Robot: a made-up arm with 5 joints.
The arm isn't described. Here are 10 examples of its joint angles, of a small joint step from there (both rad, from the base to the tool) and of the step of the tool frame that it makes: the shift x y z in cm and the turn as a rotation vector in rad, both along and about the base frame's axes.
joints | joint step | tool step
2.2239 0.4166 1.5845 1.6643 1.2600 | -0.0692 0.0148 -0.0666 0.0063 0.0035 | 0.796 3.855 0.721 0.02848 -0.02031 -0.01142
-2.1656 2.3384 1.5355 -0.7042 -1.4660 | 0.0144 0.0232 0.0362 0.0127 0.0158 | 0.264 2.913 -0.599 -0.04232 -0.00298 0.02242
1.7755 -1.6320 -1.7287 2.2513 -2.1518 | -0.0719 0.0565 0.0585 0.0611 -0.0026 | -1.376 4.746 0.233 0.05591 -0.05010 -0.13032
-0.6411 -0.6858 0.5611 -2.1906 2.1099 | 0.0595 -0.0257 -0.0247 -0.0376 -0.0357 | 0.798 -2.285 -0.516 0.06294 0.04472 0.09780
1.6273 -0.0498 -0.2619 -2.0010 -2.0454 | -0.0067 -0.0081 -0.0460 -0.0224 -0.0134 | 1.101 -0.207 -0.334 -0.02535 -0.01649 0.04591
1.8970 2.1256 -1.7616 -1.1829 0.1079 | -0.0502 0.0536 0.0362 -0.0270 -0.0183 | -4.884 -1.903 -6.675 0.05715 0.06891 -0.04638
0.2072 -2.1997 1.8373 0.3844 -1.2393 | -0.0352 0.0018 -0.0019 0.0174 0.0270 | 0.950 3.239 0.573 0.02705 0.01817 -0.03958
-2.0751 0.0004 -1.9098 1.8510 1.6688 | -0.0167 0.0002 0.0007 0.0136 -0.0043 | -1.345 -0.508 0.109 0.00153 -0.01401 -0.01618
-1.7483 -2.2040 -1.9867 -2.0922 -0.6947 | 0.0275 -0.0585 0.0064 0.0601 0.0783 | 0.252 4.303 -5.827 0.15220 0.02656 0.03256
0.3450 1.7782 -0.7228 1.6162 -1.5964 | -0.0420 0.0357 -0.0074 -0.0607 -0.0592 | 0.596 -0.612 -1.093 -0.02409 0.04359 -0.04000
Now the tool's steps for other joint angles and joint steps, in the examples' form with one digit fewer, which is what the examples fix.
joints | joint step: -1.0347 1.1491 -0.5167 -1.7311 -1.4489 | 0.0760 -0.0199 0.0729 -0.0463 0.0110
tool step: -2.25 2.38 3.26 0.0896 -0.0172 0.0339
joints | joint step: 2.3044 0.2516 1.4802 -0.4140 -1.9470 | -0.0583 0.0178 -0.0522 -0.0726 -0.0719
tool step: 1.88 3.06 0.40 -0.0615 0.0388 -0.0528
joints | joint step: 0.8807 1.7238 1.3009 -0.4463 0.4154 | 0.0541 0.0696 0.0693 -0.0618 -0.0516
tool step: -6.53 -7.01 3.08 0.0886 0.0614 0.1292
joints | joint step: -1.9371 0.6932 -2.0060 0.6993 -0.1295 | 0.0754 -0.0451 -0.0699 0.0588 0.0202
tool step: 7.92 -5.23 -4.16 0.0588 -0.0127 0.1783
